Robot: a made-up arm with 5 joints. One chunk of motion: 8 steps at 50 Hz.
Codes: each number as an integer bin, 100 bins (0 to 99) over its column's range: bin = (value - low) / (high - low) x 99, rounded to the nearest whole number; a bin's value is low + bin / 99 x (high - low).
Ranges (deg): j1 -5..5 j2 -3..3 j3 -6..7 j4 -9..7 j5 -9..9
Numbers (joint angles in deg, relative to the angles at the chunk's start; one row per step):
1: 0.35 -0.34 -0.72 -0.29 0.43
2: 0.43 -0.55 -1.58 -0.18 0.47
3: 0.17 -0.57 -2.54 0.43 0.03
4: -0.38 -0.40 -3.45 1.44 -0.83
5: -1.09 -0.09 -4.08 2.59 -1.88
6: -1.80 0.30 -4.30 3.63 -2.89
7: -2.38 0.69 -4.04 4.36 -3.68
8: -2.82 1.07 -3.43 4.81 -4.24
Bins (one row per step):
1: 53 44 40 54 52
2: 54 40 34 55 52
3: 51 40 26 58 50
4: 46 43 19 65 45
5: 39 48 15 72 39
6: 32 54 13 78 34
7: 26 61 15 83 29
8: 22 67 20 85 26

